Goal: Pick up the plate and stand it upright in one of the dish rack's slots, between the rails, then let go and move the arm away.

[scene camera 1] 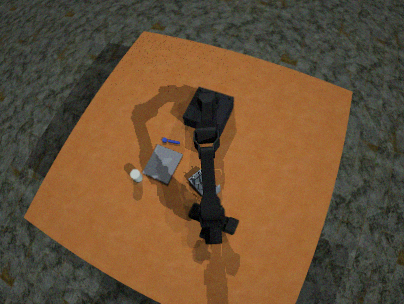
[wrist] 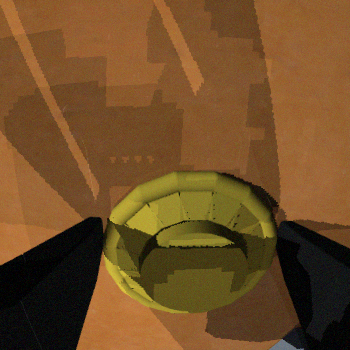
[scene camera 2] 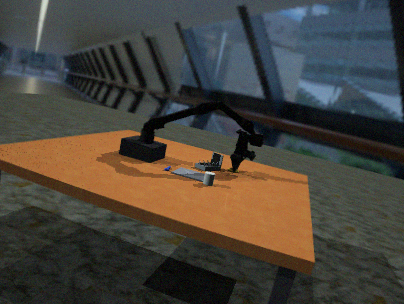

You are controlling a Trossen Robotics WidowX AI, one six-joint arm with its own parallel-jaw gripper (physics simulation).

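The yellow round plate (wrist: 192, 300) sits between the fingertips in the wrist view, its hollow face toward the camera, with both fingers at its rim. My gripper (wrist: 192, 232) (scene camera 2: 234, 170) is shut on the plate across its width, low over the table. In scene camera 1 the arm hides the plate and fingertips. The grey dish rack (scene camera 2: 209, 168) stands beside the gripper, toward the robot base, with small rails and a taller upright part. It is partly under the arm in scene camera 1. A pale grey corner shows at the bottom right of the wrist view.
A flat grey slab (scene camera 1: 162, 164) (scene camera 2: 187, 173) lies beside the rack. A white cup (scene camera 1: 135, 175) (scene camera 2: 209, 179) stands at the slab's outer side. A small blue utensil (scene camera 1: 171, 141) (scene camera 2: 167, 169) lies near the slab, toward the black robot base (scene camera 1: 207, 110) (scene camera 2: 143, 148).
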